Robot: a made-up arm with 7 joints.
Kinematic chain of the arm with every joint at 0, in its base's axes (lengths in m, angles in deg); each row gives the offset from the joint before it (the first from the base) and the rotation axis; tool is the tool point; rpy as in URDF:
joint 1: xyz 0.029 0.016 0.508 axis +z
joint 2: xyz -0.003 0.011 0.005 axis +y
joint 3: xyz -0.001 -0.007 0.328 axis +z
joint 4: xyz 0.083 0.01 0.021 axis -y
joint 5: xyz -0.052 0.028 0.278 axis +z
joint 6: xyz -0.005 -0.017 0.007 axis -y
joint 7: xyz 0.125 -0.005 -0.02 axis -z
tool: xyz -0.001 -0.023 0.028 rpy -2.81 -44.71 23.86
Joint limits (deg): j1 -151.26..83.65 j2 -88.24..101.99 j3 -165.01..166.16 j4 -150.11..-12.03 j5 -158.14..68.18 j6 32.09..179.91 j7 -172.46..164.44
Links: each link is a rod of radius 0.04 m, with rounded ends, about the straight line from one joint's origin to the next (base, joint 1, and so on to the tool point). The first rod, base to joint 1, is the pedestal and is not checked.
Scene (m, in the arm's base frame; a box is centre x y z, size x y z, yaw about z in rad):
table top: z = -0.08
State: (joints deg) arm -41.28 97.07 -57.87 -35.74 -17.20 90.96 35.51
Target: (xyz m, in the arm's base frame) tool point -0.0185 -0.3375 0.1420
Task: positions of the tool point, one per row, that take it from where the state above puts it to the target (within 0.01 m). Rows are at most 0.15 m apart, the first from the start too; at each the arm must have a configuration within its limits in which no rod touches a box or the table.
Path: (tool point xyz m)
1: 0.3183 -0.5957 0.2275
2: 0.2213 -0.5658 0.1757
3: 0.1284 -0.5082 0.1412
4: 0.0465 -0.4293 0.1291
5: -0.0185 -0.3375 0.1420

